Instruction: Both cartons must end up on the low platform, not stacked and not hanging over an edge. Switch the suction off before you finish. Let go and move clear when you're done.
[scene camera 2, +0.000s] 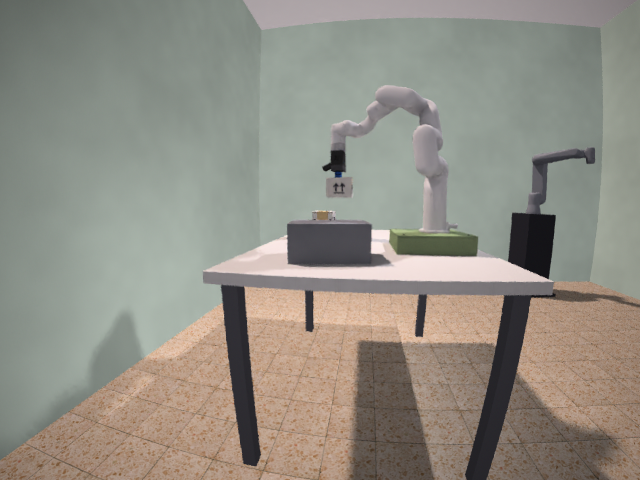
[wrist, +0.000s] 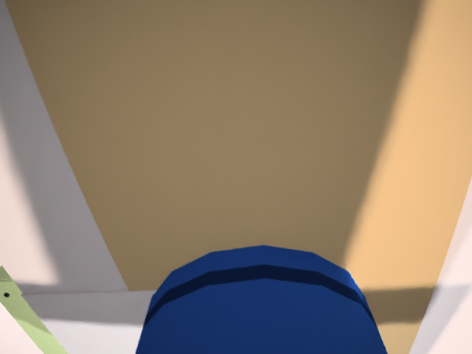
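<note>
My suction cup is blue and is shut on a white carton with two up arrows and a wide tan band across its top. The carton hangs in the air in the scene view, roughly level and above the height of the grey block. A second white carton with a tan band shows past the grey block's top edge; its lower part and what it stands on are hidden. A low green platform is on the table to the right, by the arm's base.
A taller dark grey block stands on the table at the left, nearer the scene camera. The gap between the grey block and the green platform shows table top. Another robot arm stands on a black pedestal beyond the table at the right.
</note>
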